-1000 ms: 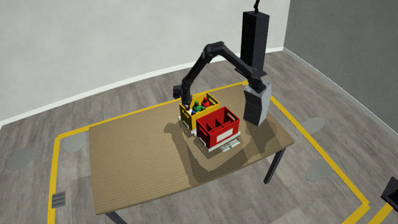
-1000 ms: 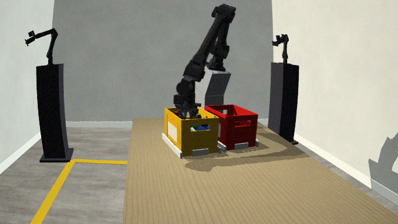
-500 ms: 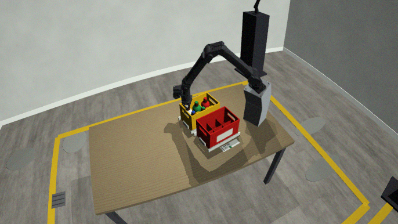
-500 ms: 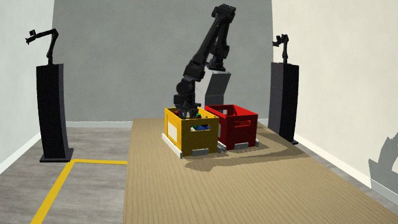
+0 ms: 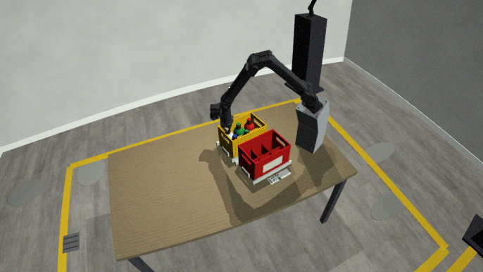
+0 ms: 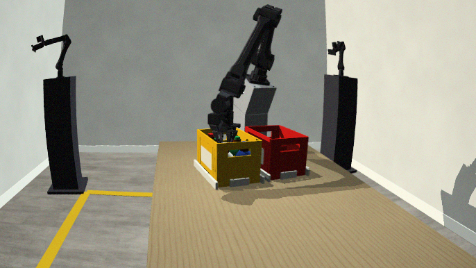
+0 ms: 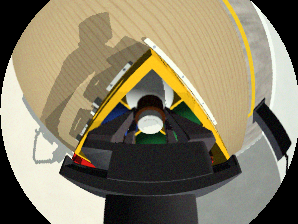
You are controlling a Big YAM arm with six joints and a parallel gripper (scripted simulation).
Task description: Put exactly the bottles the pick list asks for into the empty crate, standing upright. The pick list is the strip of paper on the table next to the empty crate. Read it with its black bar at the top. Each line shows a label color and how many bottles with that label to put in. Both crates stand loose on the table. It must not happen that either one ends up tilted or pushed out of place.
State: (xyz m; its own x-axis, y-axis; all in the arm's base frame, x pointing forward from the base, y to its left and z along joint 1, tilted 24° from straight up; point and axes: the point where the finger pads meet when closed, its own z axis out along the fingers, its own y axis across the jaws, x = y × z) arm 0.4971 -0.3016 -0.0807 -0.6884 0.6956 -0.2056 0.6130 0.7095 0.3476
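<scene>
Right now the white bottle is 6 cm below my hand. The rest, counted from my hand: blue-capped bottle: 1 cm behind, 8 cm to the left, 6 cm below; red bottle: 17 cm behind, 1 cm to the right, 6 cm below; yellow crate: 9 cm behind, 4 cm to the left, 6 cm below.
</scene>
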